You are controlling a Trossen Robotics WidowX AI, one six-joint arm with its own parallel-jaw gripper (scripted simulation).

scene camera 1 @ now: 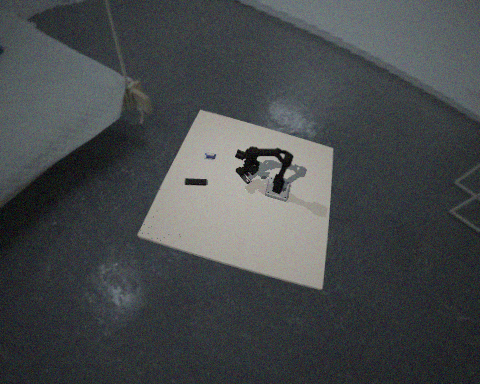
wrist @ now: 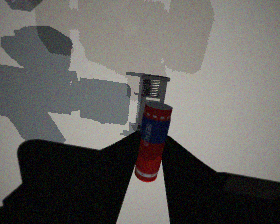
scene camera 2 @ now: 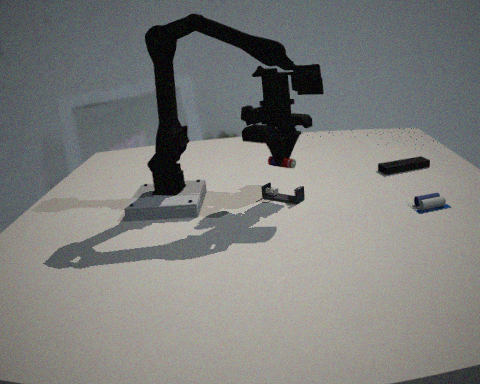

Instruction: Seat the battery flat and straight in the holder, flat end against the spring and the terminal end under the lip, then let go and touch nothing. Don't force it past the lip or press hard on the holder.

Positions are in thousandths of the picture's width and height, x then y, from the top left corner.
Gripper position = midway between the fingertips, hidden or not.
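Note:
In scene camera 2 there is my gripper (scene camera 2: 589, 431), and it carries a battery. The wrist view shows that battery (wrist: 559, 533) together with the gripper (wrist: 541, 614) that holds it.

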